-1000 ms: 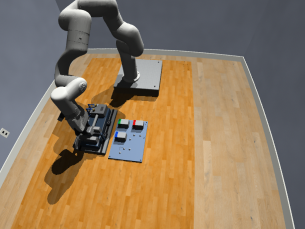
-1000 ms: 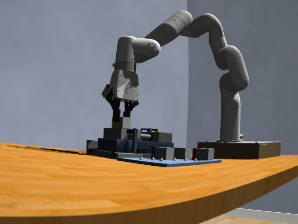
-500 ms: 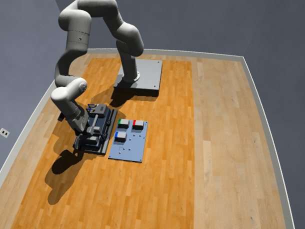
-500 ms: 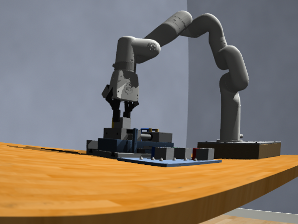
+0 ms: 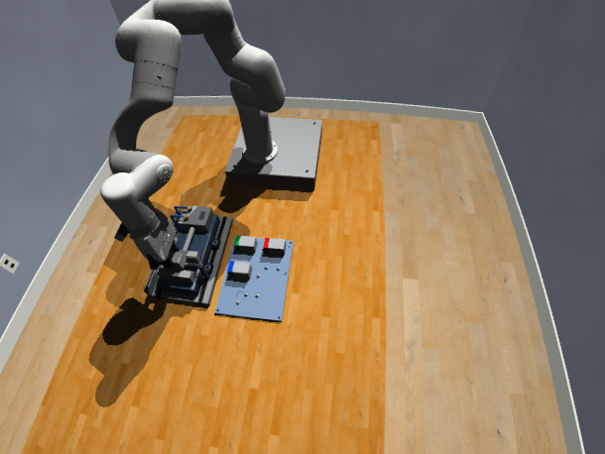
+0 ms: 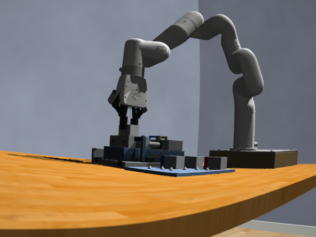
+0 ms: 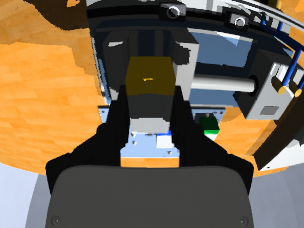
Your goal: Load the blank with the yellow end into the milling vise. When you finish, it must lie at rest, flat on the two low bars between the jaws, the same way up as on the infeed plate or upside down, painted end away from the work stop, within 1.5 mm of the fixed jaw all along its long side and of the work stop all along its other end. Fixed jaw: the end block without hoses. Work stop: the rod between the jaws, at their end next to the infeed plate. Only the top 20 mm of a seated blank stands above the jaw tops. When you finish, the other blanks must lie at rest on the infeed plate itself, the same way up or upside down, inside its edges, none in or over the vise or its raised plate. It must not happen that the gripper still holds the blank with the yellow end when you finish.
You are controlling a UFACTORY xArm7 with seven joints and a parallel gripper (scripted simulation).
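My gripper is now 2 cm above the yellow-ended blank. The rest, counted from my hand: milling vise (7 cm behind, 10 cm below); then fixed jaw (3 cm ahead, 1 cm to the left, 6 cm below); then blue-ended blank (5 cm behind, 16 cm to the left, 11 cm below).
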